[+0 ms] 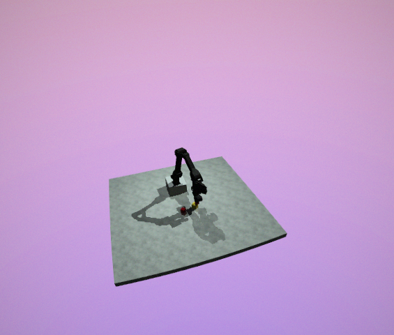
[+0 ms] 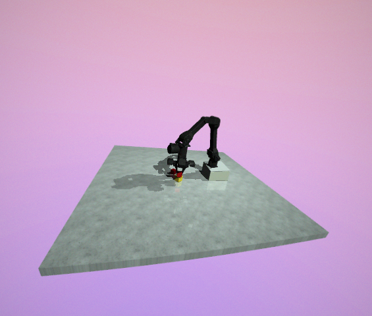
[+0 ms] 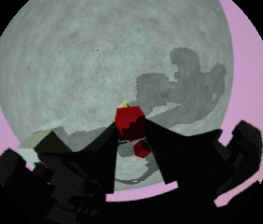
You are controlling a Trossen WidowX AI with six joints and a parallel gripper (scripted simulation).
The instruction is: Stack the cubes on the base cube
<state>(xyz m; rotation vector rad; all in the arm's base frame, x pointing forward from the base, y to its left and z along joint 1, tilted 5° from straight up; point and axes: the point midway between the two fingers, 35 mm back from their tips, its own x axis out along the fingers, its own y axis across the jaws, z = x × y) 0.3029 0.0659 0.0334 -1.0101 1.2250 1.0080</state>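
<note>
My gripper tip is now 10 mm past the yellow base cube, 20 mm to the left of it and 40 mm above it. Round my gripper tip: red cube (130 mm to the right, 50 mm below).
</note>
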